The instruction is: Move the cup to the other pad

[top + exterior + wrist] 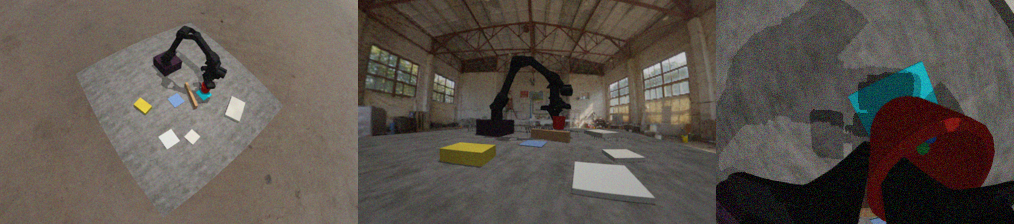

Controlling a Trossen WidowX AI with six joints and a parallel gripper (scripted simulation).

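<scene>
Now: gripper tip 30 mm short of the cyan pad, 10 mm to the left of it and 90 mm above it. Round my gripper tip: red cup (30 mm ahead, 10 mm to the right); wooden bar (10 mm ahead, 120 mm to the right, 70 mm below); light blue pad (230 mm to the right, 90 mm below).
</scene>
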